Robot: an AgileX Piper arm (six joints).
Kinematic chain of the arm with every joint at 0, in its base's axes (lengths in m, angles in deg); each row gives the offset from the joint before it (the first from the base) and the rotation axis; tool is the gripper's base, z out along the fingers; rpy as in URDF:
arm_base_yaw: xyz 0 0 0.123 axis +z
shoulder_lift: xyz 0 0 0 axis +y
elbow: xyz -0.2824 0 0.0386 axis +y
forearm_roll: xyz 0.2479 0 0.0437 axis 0.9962 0 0.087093
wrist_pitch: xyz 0 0 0 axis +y
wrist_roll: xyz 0.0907 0 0.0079 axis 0.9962 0 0.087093
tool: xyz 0 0 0 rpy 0 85.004 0
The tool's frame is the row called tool.
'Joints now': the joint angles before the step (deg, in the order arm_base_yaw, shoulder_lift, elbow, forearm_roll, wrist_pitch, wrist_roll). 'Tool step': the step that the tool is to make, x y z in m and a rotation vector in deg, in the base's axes. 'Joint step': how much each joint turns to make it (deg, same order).
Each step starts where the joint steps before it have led.
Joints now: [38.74 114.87 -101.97 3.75 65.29 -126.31]
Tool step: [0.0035 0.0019 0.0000 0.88 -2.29 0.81]
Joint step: [0.00 0.12 0.05 -0.44 -2.46 -0.94]
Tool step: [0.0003 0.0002 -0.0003 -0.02 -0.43 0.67]
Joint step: [0.01 -0.01 0.12 -0.04 -0.39 -0.72]
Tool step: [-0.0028 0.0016 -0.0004 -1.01 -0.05 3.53]
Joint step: [0.34 0.00 0.00 0.28 0.77 -3.37]
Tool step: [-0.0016 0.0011 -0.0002 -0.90 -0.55 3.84]
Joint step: [0.21 0.00 0.00 0.17 0.36 -3.83]
